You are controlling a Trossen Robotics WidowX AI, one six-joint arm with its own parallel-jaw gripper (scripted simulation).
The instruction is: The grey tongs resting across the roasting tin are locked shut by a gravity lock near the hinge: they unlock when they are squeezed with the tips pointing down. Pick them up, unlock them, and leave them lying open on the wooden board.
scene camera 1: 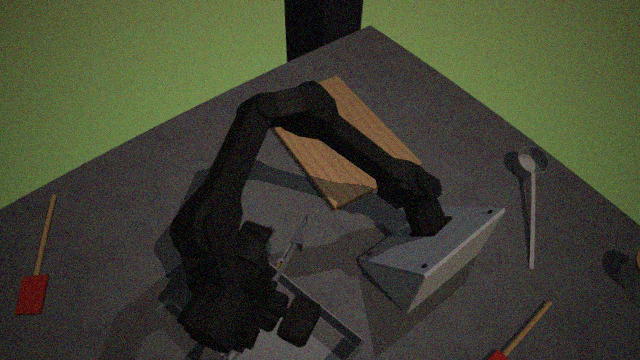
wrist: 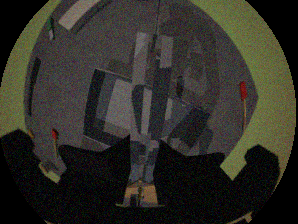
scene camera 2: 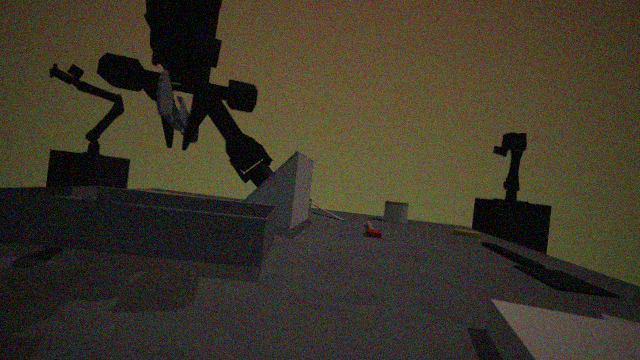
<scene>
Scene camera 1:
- my gripper: 257,319
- ladle: 530,163
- wooden board: 340,182
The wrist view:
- my gripper: 142,134
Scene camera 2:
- my gripper: 176,149
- roasting tin: 147,224
</scene>
